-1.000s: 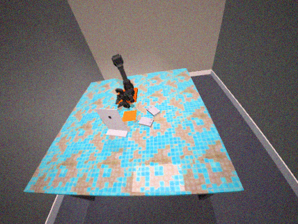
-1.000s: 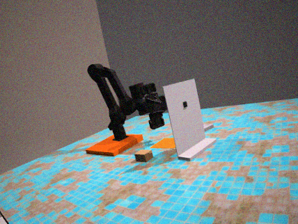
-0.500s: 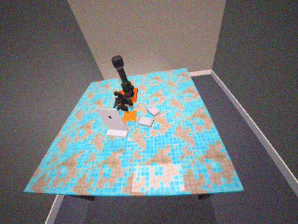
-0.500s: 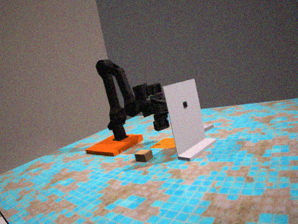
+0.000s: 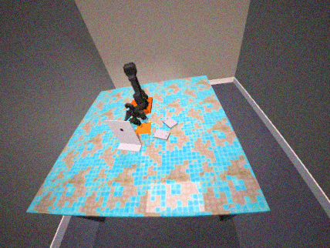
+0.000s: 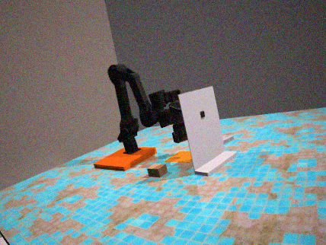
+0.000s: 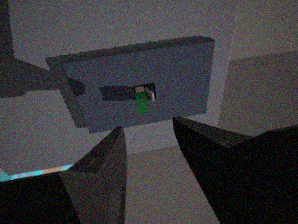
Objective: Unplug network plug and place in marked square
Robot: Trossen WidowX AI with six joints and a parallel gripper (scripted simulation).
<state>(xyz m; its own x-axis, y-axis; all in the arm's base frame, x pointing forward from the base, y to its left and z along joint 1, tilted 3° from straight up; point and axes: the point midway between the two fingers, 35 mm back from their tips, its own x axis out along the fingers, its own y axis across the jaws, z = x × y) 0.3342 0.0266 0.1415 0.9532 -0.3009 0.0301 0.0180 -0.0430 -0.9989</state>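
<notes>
Now: the green plug 40 mm ahead of my gripper tip. Round my gripper tip: thin pale tab (50 mm ahead, 10 mm above); white panel (60 mm ahead, 50 mm below); orange marked square (100 mm behind, 40 mm to the left, 160 mm below).
</notes>
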